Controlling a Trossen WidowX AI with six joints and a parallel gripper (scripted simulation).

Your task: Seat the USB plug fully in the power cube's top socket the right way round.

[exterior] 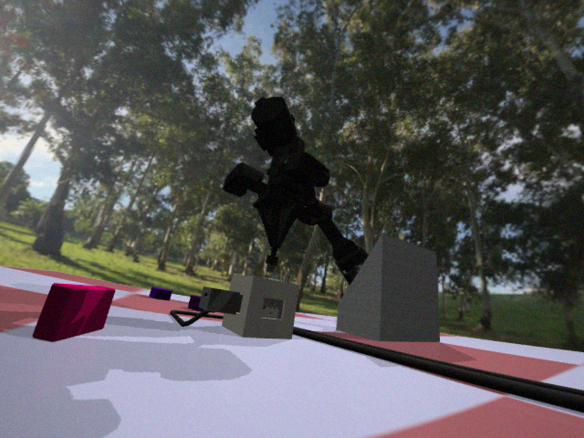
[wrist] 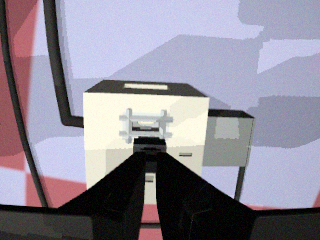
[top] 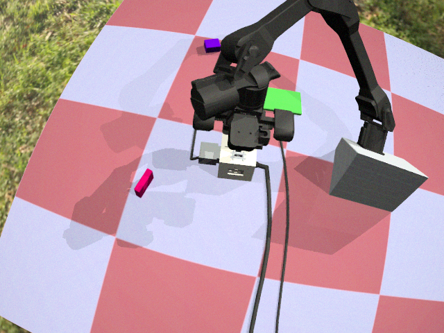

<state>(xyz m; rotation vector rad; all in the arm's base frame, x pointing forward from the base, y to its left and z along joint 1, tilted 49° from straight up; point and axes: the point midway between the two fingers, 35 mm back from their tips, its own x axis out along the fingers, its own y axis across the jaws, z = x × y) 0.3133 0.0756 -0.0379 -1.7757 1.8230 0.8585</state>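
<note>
Now: gripper tip 60 mm above the socket. The rest, counted from my gripper tip: green pad (230 mm to the right, 120 mm below, 70 mm behind); then black USB plug (20 mm below); then magenta block (190 mm ahead, 110 mm below, 90 mm to the left).
</note>
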